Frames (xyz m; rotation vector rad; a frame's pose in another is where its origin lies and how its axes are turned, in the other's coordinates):
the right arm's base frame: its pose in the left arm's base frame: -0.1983 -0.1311 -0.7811 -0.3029 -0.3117 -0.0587
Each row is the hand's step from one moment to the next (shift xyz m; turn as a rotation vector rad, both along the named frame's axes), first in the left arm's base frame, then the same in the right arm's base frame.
Working: the left arm's base frame: its pose in the right arm's base frame: 0.4297 -0.0766 0.6900 0.3029 0.3117 0.0587

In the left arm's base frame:
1: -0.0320 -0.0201 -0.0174 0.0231 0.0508 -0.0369
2: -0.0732 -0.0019 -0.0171 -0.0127 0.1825 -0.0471
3: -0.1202 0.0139 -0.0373 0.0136 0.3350 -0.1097
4: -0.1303 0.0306 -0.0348 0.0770 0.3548 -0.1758
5: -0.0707 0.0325 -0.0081 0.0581 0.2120 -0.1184
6: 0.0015 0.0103 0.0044 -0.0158 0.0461 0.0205
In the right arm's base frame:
1: -0.0356 -0.0175 -0.0125 0.0100 0.0613 -0.0249
2: -0.0749 -0.0045 0.0054 -0.0286 0.1860 0.0162
3: -0.1260 0.0114 0.0056 -0.0246 0.3519 -0.0022
4: -0.1350 0.0256 0.0159 0.0149 0.3961 -0.0748
5: -0.0701 0.0260 0.0232 0.0163 0.2417 -0.0603
6: 0.0027 0.0087 0.0067 -0.0091 0.0365 0.0372

